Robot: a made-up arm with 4 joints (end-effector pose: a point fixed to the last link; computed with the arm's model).
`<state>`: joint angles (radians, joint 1 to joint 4).
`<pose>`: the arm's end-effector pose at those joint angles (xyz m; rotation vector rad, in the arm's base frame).
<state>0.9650 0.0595 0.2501 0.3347</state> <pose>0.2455 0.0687 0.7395 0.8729 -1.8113 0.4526</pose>
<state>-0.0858 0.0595 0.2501 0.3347</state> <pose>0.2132 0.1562 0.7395 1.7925 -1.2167 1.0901</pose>
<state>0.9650 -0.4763 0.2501 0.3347</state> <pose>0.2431 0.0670 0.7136 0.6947 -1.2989 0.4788</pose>
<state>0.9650 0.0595 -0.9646 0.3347</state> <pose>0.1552 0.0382 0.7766 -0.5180 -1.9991 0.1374</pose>
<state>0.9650 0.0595 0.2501 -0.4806</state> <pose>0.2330 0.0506 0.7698 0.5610 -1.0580 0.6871</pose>
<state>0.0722 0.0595 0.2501 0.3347</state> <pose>0.2237 0.1460 0.7395 1.6653 -1.3339 0.9996</pose>
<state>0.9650 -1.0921 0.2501 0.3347</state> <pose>0.2275 0.0562 0.6907 0.4779 -0.7155 0.4772</pose>
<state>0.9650 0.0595 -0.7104 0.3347</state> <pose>0.1766 0.0344 0.7700 -0.2235 -2.0065 0.2104</pose>
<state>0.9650 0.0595 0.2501 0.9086</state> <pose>0.2624 0.0884 0.7328 1.0769 -2.3284 0.2087</pose>
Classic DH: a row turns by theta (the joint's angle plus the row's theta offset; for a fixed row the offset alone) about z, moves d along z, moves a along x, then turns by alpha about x. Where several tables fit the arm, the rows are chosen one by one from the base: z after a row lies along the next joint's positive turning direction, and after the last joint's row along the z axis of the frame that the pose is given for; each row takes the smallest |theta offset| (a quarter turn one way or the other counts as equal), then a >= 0, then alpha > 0; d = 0 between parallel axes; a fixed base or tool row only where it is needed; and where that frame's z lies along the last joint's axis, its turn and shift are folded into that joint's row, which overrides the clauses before.
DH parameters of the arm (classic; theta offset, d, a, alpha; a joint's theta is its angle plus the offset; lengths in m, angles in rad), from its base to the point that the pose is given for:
base (fixed): 0.5026 0 0.1756 3.1416
joint 1: -1.0682 -0.732 0.0177 -1.5708
joint 2: -0.4351 -0.0199 0.012 -1.5376
joint 3: 0 0.0711 0.0173 1.5376
joint 4: -1.1357 0.0877 0.0273 1.5708
tool (fixed): 3.1416 0.0385 0 0

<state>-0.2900 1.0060 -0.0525 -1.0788</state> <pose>0.2310 0.0656 0.7808 1.3363 -1.0100 1.4092</pose>
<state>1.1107 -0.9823 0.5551 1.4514</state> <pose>0.2358 0.0942 0.6344 0.8607 -1.8192 -0.2153</pose>
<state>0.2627 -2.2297 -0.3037 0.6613</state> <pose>0.2302 0.0863 0.7067 -0.1274 -0.0869 1.5756</pose>
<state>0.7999 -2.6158 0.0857 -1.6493</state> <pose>0.2245 0.0532 0.6350 -0.9093 2.5552 0.2186</pose>
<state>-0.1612 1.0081 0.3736 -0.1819</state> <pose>0.2177 0.1211 0.7789 2.2568 -1.5010 1.0719</pose>
